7 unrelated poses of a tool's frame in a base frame.
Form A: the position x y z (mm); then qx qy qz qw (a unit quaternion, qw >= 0).
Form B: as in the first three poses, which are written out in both.
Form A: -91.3 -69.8 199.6 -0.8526 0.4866 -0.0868 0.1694
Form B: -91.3 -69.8 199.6 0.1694 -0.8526 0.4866 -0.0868
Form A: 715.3 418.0 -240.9 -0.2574 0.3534 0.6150 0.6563
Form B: 715.3 418.0 -240.9 0.6563 -0.2574 0.3534 0.6150
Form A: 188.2 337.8 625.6 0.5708 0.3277 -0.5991 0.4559
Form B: 188.2 337.8 625.6 0.4559 0.5708 0.3277 -0.5991
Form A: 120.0 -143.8 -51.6 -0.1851 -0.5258 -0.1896 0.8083
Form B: 120.0 -143.8 -51.6 0.8083 -0.1851 -0.5258 -0.1896
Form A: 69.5 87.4 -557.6 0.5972 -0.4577 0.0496 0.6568
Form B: 69.5 87.4 -557.6 0.6568 0.5972 -0.4577 0.0496
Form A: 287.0 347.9 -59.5 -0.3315 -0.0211 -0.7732 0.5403
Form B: 287.0 347.9 -59.5 0.5403 -0.3315 -0.0211 -0.7732
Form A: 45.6 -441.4 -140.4 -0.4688 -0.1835 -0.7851 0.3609
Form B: 45.6 -441.4 -140.4 0.3609 -0.4688 -0.1835 -0.7851
